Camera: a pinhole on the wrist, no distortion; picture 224 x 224 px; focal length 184.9 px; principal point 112.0 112.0 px. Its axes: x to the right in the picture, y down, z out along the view. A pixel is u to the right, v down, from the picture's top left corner.
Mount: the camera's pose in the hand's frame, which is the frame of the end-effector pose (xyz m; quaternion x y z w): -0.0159 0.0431 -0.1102 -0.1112 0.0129 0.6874 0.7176
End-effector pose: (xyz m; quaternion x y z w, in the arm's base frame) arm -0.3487 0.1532 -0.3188 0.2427 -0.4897 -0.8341 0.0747
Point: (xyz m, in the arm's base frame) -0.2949 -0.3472 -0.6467
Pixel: behind the camera
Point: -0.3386 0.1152 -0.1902
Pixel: 190.5 119.8
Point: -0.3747 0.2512 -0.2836
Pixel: 22.5 90.1
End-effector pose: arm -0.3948 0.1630 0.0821 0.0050 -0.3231 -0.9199 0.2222
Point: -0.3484 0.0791 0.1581
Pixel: 201.9 63.0
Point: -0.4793 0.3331 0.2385
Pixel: 19.6 56.3
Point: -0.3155 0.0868 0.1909
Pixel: 207.7 103.6
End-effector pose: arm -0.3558 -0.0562 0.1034 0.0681 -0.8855 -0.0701 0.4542
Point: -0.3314 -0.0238 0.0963
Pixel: 50.5 103.3
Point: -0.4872 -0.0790 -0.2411
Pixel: 20.6 163.6
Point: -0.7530 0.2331 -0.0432
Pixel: 160.2 64.0
